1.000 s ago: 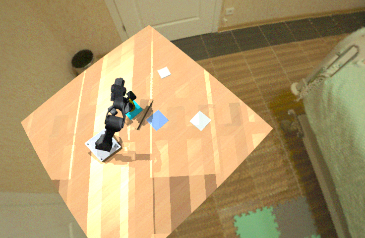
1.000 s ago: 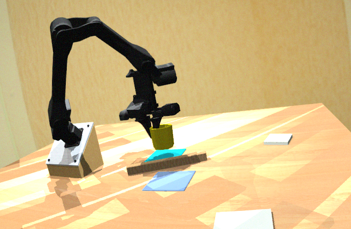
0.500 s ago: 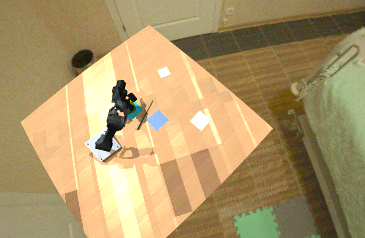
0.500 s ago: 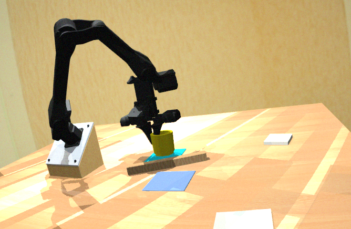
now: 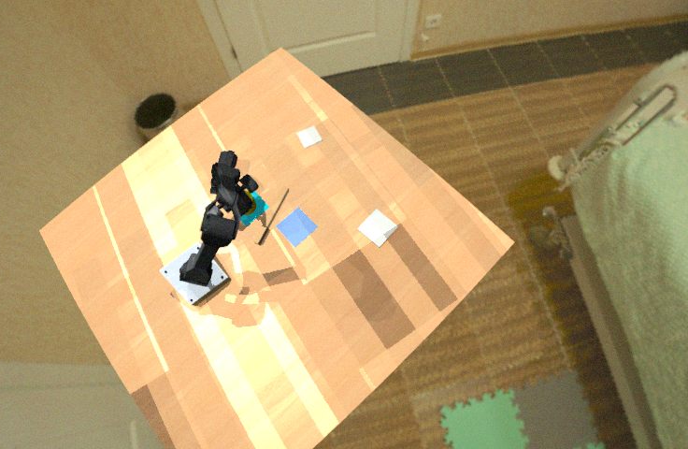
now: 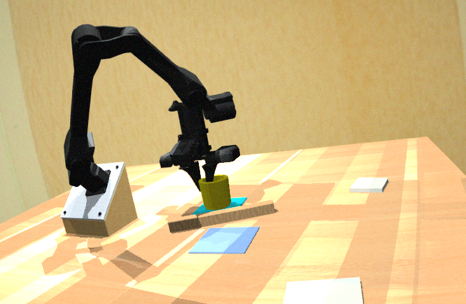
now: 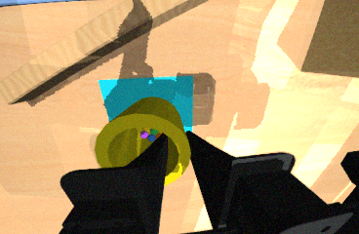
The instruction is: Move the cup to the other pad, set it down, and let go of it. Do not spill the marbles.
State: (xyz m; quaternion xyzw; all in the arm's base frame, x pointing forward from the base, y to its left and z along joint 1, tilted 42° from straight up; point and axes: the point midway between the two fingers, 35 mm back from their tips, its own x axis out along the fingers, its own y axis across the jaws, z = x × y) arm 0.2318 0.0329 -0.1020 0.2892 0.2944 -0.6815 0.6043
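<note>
The yellow cup lies 2 cm ahead of my gripper tip. The rest, counted from my gripper tip: cyan pad: 5 cm below, 3 cm ahead; then wooden bar: 9 cm to the right, 7 cm ahead, 4 cm below; then blue marble: 3 cm ahead, 2 cm to the left, 2 cm below.
</note>
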